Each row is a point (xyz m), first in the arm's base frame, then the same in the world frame.
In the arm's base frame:
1: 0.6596 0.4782 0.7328
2: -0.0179 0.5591 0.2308
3: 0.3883 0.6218 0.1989
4: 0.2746 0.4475 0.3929
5: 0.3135 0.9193 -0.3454
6: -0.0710 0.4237 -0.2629
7: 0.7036 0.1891 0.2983
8: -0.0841 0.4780 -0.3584
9: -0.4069 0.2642 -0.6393
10: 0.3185 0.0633 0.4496
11: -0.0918 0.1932 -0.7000
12: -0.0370 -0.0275 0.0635
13: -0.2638 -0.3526 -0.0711
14: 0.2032 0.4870 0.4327
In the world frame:
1: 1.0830 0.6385 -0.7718
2: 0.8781 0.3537 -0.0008
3: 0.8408 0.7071 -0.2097
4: 0.8750 0.4556 -0.3383
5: 0.6692 1.0112 0.3084
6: 0.4414 0.4227 0.2626
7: 0.5687 0.6767 -0.6804
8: 0.4127 0.4772 0.3545
9: 0.1117 0.2212 0.6240
10: 0.6445 0.2613 -0.5871
11: -0.0252 0.4443 0.4252
12: 0.3580 0.0854 -0.1739
13: 0.0708 -0.2117 -0.1072
14: 0.9406 0.4080 -0.2974

